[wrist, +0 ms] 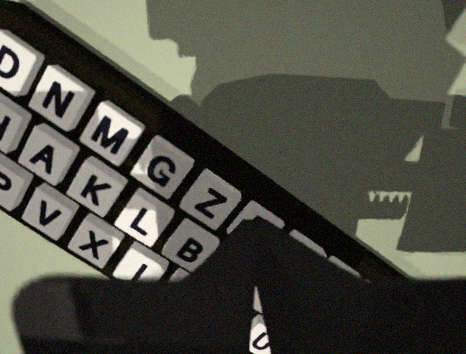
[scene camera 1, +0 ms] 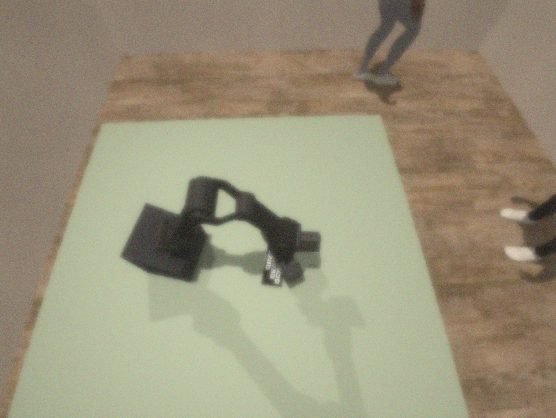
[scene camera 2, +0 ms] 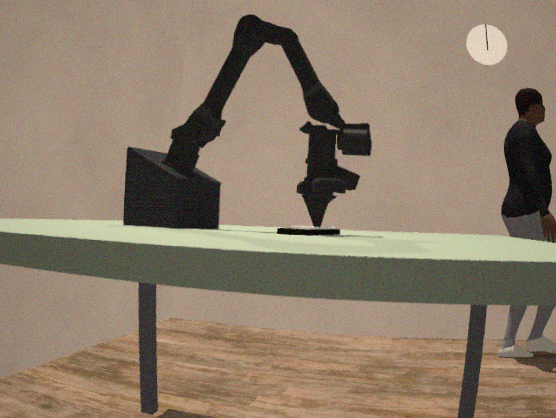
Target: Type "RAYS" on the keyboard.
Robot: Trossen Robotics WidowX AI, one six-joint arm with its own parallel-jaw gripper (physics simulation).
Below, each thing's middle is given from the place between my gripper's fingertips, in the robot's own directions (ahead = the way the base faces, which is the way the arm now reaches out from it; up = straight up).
Right now the black keyboard (wrist: pixel 58 48) is 1 cm behind my hand and 2 cm to the left of it.
